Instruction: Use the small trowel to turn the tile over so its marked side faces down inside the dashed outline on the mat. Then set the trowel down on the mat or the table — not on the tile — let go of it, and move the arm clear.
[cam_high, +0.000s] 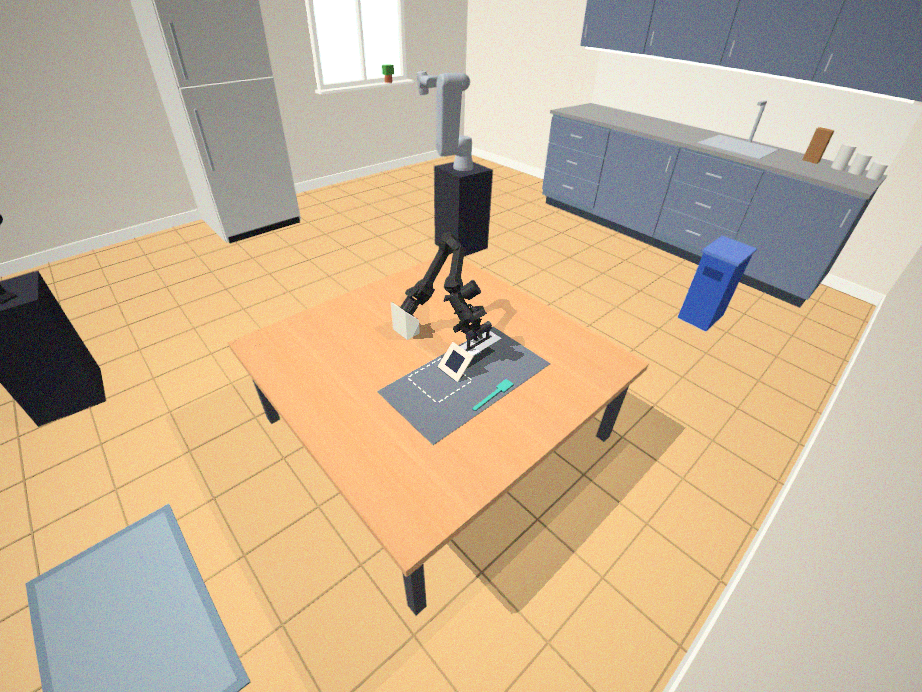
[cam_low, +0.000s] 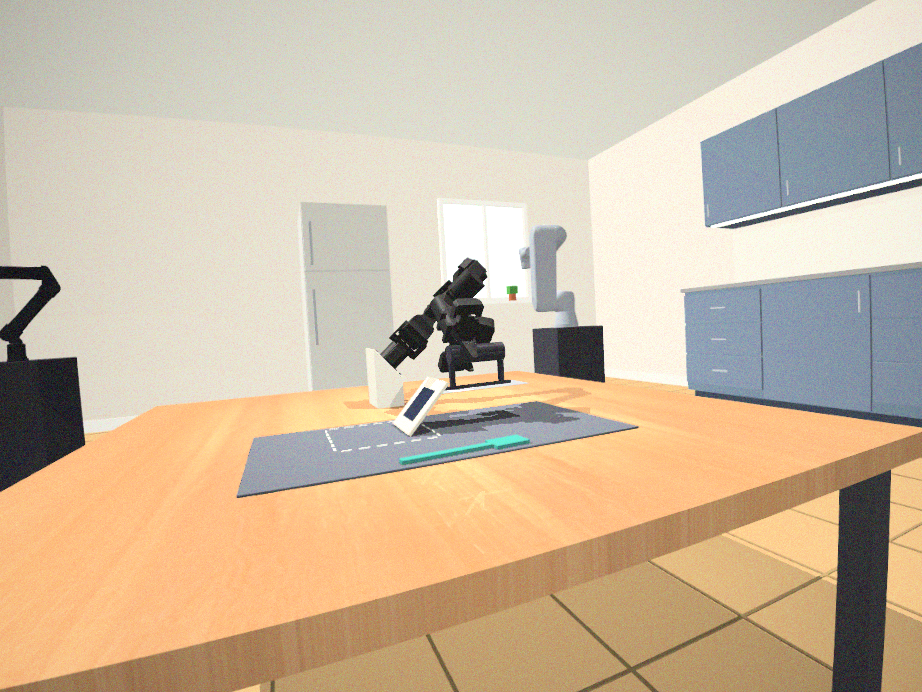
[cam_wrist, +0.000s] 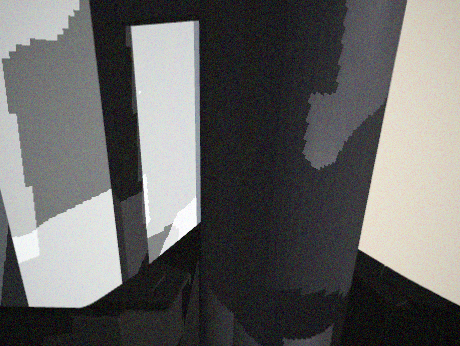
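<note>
My gripper tip is 10 mm past the tile, 110 mm to the left of it and 70 mm above it. From my gripper tip the other things lie so: teal tool: 180 mm ahead, 60 mm to the right, 110 mm below; trowel: 20 mm behind, 10 mm to the right, 10 mm below; grey mat: 50 mm ahead, 90 mm to the right, 140 mm below.
</note>
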